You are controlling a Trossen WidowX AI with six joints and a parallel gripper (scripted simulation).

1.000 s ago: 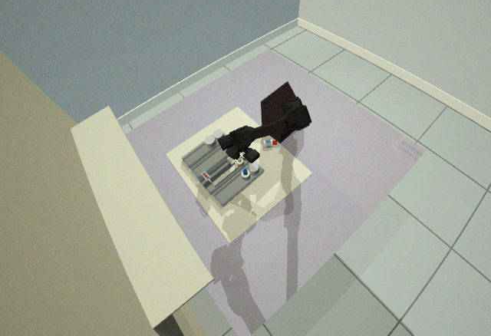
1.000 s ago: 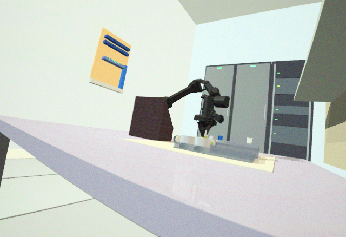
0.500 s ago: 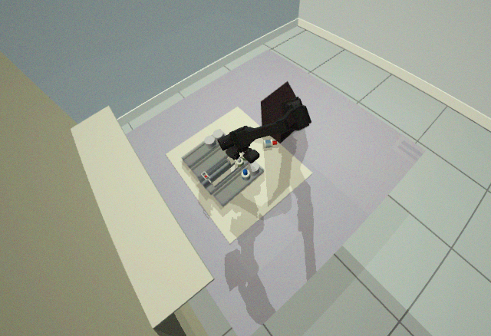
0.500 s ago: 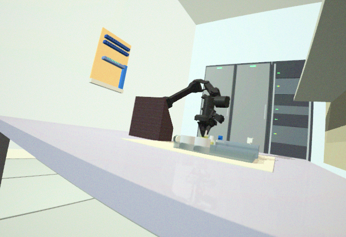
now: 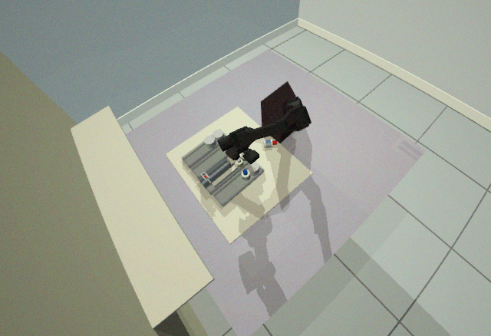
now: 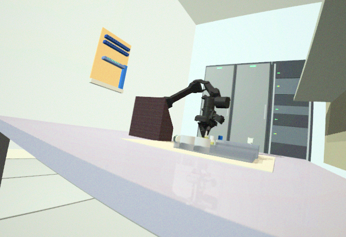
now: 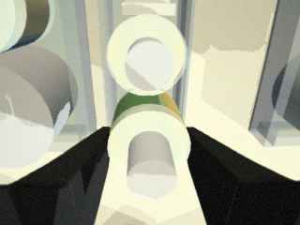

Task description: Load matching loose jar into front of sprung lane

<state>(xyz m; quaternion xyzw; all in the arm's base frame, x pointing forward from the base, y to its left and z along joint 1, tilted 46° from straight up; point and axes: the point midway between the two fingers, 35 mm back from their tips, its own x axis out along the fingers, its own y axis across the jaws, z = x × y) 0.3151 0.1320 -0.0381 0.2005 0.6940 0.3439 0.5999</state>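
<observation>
Right now the sprung lane is 140 mm ahead of my gripper tip and 30 mm below it.
</observation>
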